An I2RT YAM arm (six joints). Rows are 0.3 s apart.
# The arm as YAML. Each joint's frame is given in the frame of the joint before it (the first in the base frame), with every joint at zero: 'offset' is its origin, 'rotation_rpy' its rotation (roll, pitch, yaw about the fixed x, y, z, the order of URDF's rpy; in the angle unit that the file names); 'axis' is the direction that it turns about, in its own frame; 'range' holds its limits. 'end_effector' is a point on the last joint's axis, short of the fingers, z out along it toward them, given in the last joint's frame.
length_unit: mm
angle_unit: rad
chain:
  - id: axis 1
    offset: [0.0, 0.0, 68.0]
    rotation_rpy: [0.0, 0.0, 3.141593]
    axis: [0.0, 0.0, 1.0]
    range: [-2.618, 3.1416]
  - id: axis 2
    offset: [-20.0, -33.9, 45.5]
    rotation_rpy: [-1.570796, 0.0, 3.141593]
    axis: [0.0, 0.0, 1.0]
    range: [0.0, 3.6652]
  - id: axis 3
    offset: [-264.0, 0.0, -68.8]
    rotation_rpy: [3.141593, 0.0, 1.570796]
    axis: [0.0, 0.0, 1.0]
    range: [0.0, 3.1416]
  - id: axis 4
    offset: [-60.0, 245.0, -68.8]
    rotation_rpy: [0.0, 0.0, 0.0]
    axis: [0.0, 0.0, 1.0]
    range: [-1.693, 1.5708]
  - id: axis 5
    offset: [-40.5, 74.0, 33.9]
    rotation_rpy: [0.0, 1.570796, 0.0]
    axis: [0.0, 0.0, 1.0]
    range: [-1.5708, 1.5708]
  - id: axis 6
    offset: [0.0, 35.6, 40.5]
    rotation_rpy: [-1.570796, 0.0, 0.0]
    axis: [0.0, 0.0, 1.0]
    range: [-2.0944, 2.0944]
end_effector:
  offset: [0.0, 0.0, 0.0]
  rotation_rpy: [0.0, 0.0, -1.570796]
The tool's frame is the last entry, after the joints.
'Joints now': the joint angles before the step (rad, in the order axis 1, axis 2, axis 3, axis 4, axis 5, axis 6). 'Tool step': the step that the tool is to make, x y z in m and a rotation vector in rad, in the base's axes. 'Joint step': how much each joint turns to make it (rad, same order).
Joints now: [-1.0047 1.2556 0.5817 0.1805 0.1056 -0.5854]
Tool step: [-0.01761 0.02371 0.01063 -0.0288 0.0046 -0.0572]
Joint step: [-0.0002 -0.1663 -0.0573 -0.0884 0.0594 0.0094]
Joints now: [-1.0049 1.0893 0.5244 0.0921 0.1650 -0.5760]
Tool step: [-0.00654 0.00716 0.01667 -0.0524 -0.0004 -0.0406]
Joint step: [0.0001 -0.0777 0.0140 -0.0458 0.0487 -0.0074]
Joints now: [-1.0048 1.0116 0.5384 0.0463 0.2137 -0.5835]
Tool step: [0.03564 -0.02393 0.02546 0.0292 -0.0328 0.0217]
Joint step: [0.0685 0.1656 0.1950 -0.0486 0.0240 0.0608]
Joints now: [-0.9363 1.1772 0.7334 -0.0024 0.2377 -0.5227]
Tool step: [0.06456 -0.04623 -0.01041 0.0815 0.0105 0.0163]
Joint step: [0.0757 0.3359 0.2462 0.0024 0.0324 0.0676]
